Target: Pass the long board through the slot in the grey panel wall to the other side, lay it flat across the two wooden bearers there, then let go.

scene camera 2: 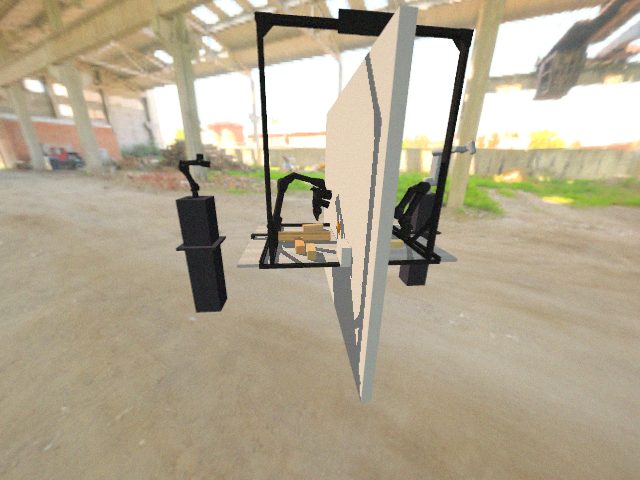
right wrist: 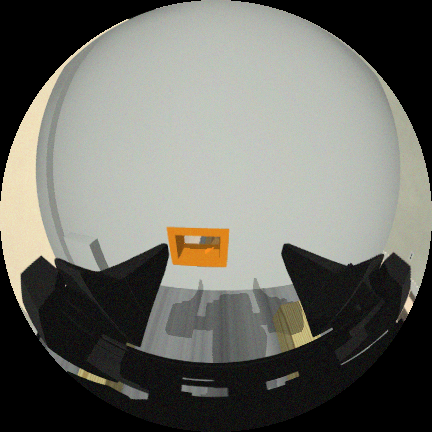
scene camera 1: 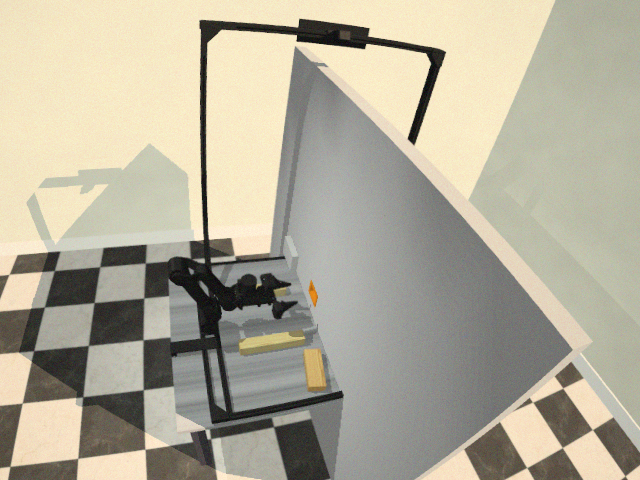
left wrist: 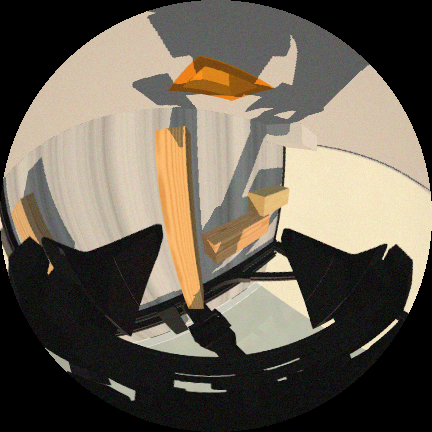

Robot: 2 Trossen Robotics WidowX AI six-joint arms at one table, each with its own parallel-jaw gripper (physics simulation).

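Places are measured from the left arm's base along level axes (x ahead, y left, z up), in centimetres.
Pixels of known places: left gripper, fingertip midpoint: (scene camera 2: 317, 218) (left wrist: 224, 232); right gripper, fingertip midpoint: (right wrist: 227, 250) (scene camera 1: 294, 293); right arm's base, link origin: (scene camera 2: 404, 236) (scene camera 1: 208, 328).
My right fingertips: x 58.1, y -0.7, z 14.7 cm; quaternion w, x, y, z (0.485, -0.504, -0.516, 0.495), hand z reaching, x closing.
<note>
Behind a point stands the place of what it marks.
The long board (scene camera 2: 305, 236) {x 21.5, y -3.1, z 2.0 cm} (left wrist: 175, 200) {x 29.4, y -0.1, z 4.1 cm} lies on the table on the left arm's side of the grey panel wall (scene camera 1: 413, 248) {x 48.3, y 38.3, z 72.5 cm} (scene camera 2: 356, 134) {x 43.2, y -37.3, z 61.0 cm} (right wrist: 225, 125) {x 48.2, y -0.6, z 26.1 cm}, one end toward the wall. My left gripper (scene camera 2: 317, 215) {x 29.4, y -0.3, z 13.3 cm} (left wrist: 224, 232) {x 29.4, y -0.3, z 13.3 cm} is open and empty above it. The orange-framed slot (scene camera 1: 312, 294) {x 47.8, y -5.8, z 6.0 cm} (scene camera 2: 339, 227) {x 43.1, y -7.9, z 9.3 cm} (left wrist: 250, 87) {x 43.3, y -7.8, z 9.5 cm} (right wrist: 197, 232) {x 48.5, y -4.2, z 11.1 cm} is in the wall. On the other side, my right gripper (scene camera 1: 293, 293) {x 58.1, y -0.7, z 14.7 cm} (right wrist: 227, 250) {x 58.1, y -0.7, z 14.7 cm} is open and empty, facing the wall. One bearer (scene camera 1: 271, 343) {x 69.2, y 12.5, z 2.5 cm} (right wrist: 295, 325) {x 60.3, y 9.6, z 2.5 cm} lies beside it; another bearer (scene camera 1: 280, 292) {x 59.3, y -13.5, z 0.5 cm} (right wrist: 100, 377) is partly hidden by it.
An orange-tan block (scene camera 1: 315, 369) {x 55.7, y 26.3, z 1.9 cm} lies near the wall on the right arm's side. On the left arm's side are an orange block (scene camera 2: 299, 246) {x 17.3, y -23.0, z 2.5 cm} (left wrist: 240, 237) {x 18.0, y -12.9, z 2.8 cm}, a pale block (scene camera 2: 310, 251) {x 23.1, y -31.8, z 2.8 cm} (left wrist: 270, 200) {x 24.2, y -22.2, z 3.1 cm} and another block (scene camera 2: 312, 227) {x 28.0, y 22.5, z 0.8 cm} (left wrist: 25, 220). A black frame (scene camera 1: 203, 129) {x 88.7, y -34.2, z 66.5 cm} (scene camera 2: 264, 113) {x 3.1, y -38.0, z 68.0 cm} stands over the tables.
</note>
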